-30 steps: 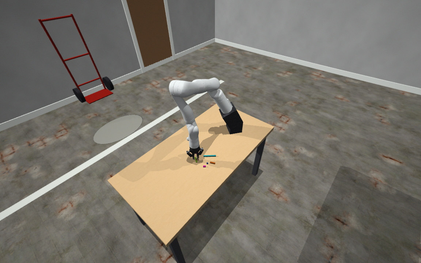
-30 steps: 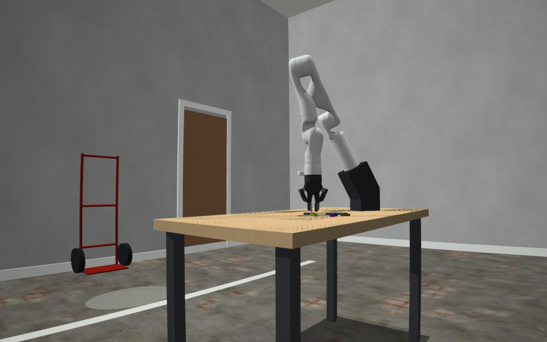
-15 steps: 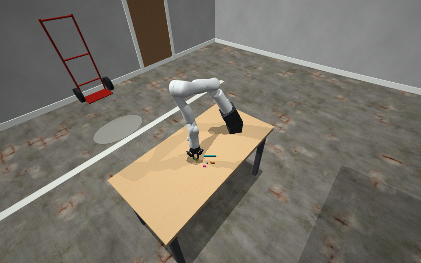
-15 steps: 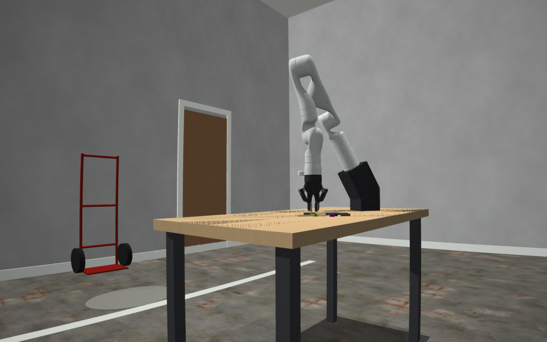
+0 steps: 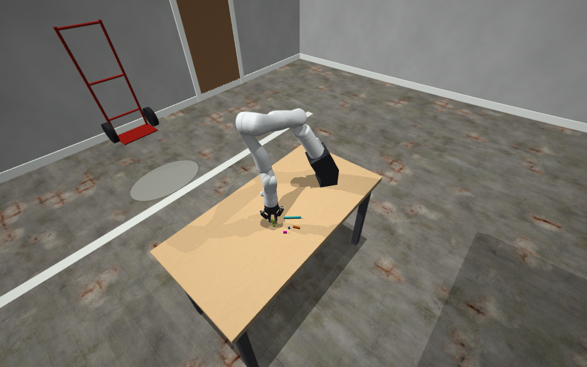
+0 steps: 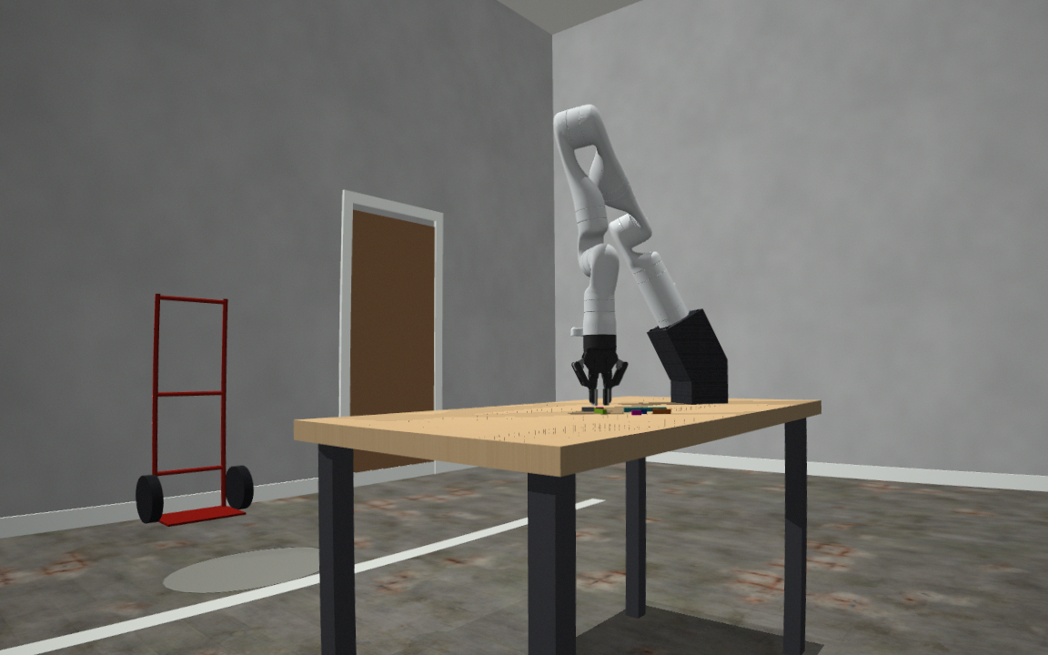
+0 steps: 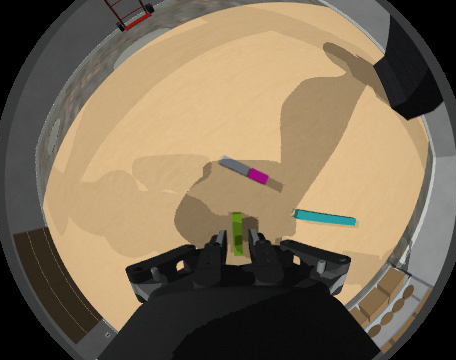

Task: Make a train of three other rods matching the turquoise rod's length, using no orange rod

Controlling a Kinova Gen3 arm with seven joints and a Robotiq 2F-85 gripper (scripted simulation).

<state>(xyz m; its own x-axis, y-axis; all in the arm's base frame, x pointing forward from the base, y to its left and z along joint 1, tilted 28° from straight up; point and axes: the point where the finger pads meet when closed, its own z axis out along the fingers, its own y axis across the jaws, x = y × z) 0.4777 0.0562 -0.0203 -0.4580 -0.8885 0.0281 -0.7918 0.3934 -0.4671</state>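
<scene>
The lime rod lies 3 cm below my hand. Round my hand: grey rod (4 cm behind, 7 cm to the right, 3 cm below); turquoise rod (10 cm behind, 5 cm to the left, 3 cm below); blue rod (4 cm behind, 9 cm to the left, 3 cm below).
</scene>
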